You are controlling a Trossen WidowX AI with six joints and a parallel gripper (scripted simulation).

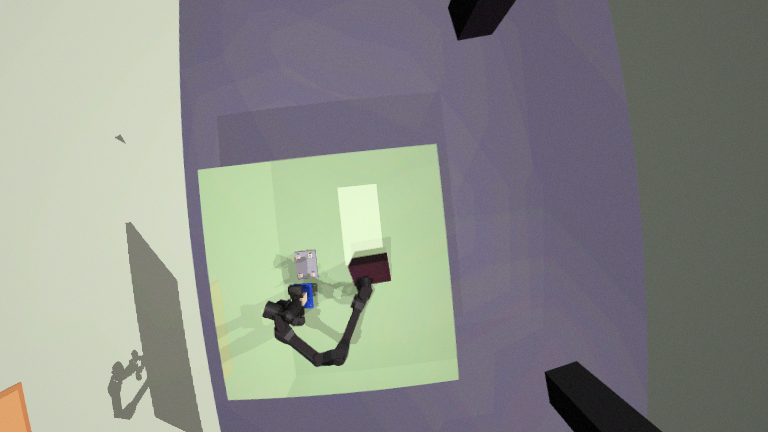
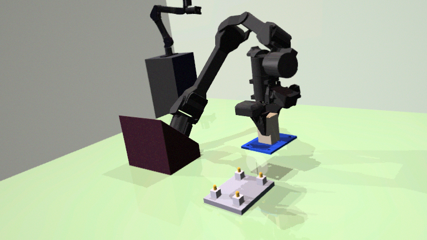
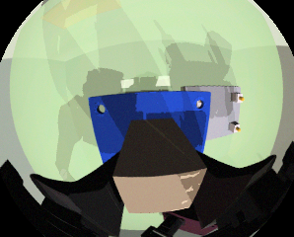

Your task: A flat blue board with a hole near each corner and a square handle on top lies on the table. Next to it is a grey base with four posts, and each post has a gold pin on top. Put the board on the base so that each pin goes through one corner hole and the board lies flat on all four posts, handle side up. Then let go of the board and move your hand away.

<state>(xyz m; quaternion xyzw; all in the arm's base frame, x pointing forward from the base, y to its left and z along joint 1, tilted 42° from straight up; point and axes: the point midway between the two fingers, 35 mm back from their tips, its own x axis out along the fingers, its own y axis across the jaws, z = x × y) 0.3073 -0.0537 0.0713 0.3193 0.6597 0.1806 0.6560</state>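
My gripper tip is now 130 mm to the left of the grey base, 110 mm above it and 30 mm past it. From my gripper tip the other things lie so: blue board 10 mm below.
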